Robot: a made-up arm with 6 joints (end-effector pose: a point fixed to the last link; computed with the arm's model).
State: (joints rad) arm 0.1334 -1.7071 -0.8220 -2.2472 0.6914 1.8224
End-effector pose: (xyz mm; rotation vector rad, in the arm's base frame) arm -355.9 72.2 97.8 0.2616 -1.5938 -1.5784
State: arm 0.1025 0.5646 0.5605 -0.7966 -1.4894 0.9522
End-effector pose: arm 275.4 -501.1 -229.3 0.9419 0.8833 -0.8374
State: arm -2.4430 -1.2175 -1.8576 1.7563 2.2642 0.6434
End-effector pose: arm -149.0 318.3 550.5 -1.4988 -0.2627 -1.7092
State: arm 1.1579 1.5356 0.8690 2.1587 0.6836 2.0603
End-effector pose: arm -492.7 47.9 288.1 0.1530 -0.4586 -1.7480
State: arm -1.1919 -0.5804 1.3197 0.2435 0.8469 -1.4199
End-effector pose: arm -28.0 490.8 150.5 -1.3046 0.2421 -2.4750
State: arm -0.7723 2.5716 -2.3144 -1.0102 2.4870 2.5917
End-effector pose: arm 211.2 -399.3 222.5 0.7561 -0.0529 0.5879
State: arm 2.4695 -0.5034 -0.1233 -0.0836 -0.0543 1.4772
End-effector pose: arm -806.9 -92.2 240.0 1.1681 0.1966 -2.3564
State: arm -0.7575 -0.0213 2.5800 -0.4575 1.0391 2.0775
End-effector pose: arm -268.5 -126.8 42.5 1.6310 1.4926 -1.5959
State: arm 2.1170 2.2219 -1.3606 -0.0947 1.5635 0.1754
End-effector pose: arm -181.2 336.7 -199.2 2.2629 1.0803 -0.7410
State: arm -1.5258 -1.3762 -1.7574 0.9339 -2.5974 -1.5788
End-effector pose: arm 1.0 140.2 312.6 -1.2275 0.4728 -0.5765
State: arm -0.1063 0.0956 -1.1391 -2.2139 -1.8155 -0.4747
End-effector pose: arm 30.2 -263.6 -73.9 -0.6053 2.4575 1.5351
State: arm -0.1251 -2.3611 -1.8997 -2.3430 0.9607 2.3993
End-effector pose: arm -339.2 -46.5 -27.4 2.0120 -0.1873 -1.2239
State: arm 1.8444 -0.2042 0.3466 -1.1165 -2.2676 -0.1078
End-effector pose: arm -318.4 -130.2 -132.7 -0.4339 1.5244 2.0897
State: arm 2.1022 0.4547 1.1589 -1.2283 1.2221 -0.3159
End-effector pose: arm -82.7 -275.6 380.2 -0.7485 -1.0947 0.1192
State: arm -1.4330 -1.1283 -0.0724 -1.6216 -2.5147 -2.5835
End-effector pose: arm 121.4 392.2 356.8 0.3136 -0.0991 -2.2891
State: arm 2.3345 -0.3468 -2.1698 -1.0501 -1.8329 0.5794
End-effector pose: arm 103.4 -144.6 -166.7 0.8184 0.9934 0.0297
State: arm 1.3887 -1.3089 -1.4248 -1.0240 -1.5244 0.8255
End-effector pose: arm -136.5 -214.8 -242.8 -0.7400 2.3422 0.7567
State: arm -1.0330 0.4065 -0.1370 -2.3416 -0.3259 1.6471
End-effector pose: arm 474.2 -66.4 470.2 0.3790 -0.1470 0.9748
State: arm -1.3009 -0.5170 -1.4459 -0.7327 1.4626 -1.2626
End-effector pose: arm 370.3 109.2 346.6 0.4995 -2.0556 1.1482
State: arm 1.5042 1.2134 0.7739 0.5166 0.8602 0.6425
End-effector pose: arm 269.4 123.1 -321.2 1.4347 0.8243 0.8350
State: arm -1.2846 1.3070 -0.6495 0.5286 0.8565 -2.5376
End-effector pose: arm 211.5 -299.2 -168.9 0.5597 -0.6346 0.7910
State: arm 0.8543 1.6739 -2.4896 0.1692 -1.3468 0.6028
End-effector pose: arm 243.9 193.1 303.0 1.2278 0.1704 1.5958
